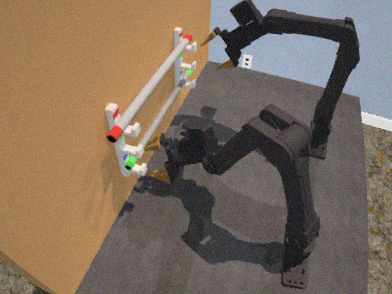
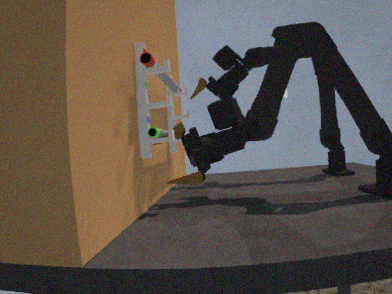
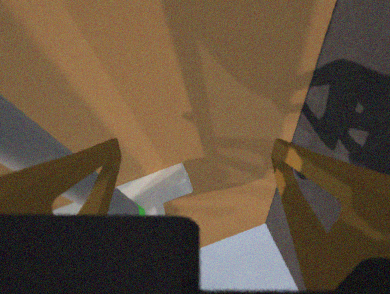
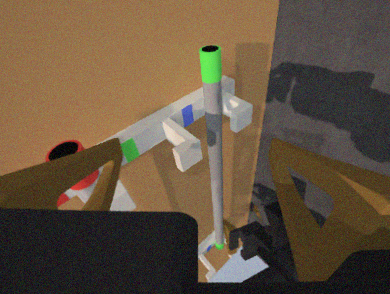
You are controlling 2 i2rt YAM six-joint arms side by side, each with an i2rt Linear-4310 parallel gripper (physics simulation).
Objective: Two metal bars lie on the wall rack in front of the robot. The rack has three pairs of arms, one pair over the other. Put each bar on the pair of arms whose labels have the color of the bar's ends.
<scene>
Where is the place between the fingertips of my left gripper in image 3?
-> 196, 147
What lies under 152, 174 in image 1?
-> My left gripper.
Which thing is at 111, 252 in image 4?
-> My right gripper.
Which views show my left gripper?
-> Image 1, image 2, image 3 and image 4: all of them.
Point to a brown wall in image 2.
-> At 79, 179
</scene>
